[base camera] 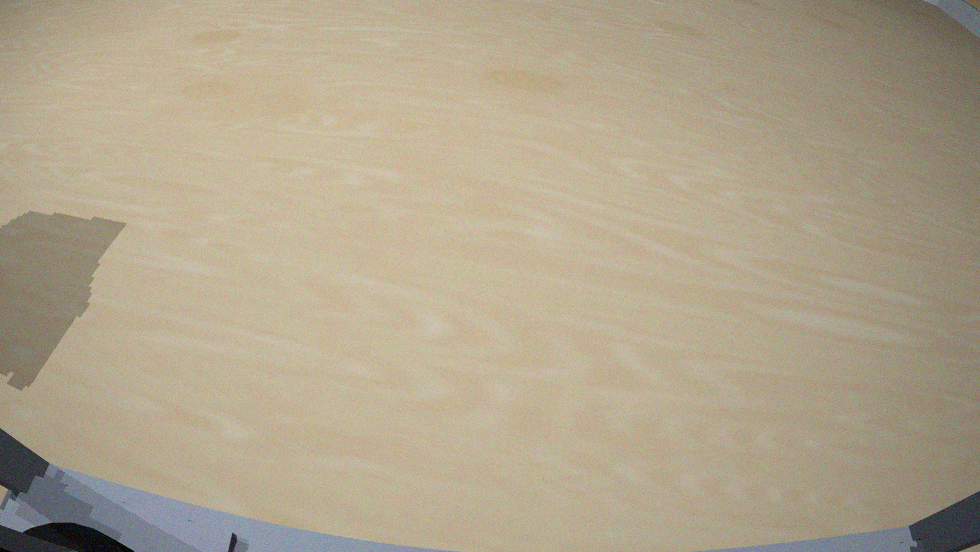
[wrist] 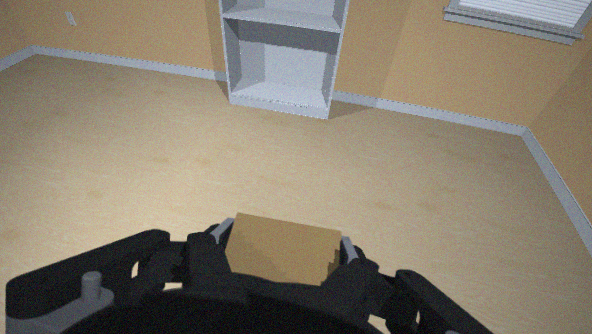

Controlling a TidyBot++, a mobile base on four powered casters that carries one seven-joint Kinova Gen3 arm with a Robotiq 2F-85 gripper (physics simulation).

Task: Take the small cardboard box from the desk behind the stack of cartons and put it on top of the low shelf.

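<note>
The small cardboard box is a plain brown block at the bottom middle of the wrist view. My gripper is shut on it, with one finger pad against its left side and one against its right side. The box is held up off the floor, and its lower part is hidden behind the gripper. A white shelf unit stands against the far wall, at the top middle of the wrist view; its top is out of the frame. The desk and the stack of cartons do not show in either view.
A wooden floor stretches ahead, with a dark shadow at the left of the base view. White baseboard runs along the tan walls, which meet in a corner at the right. A window is at the upper right.
</note>
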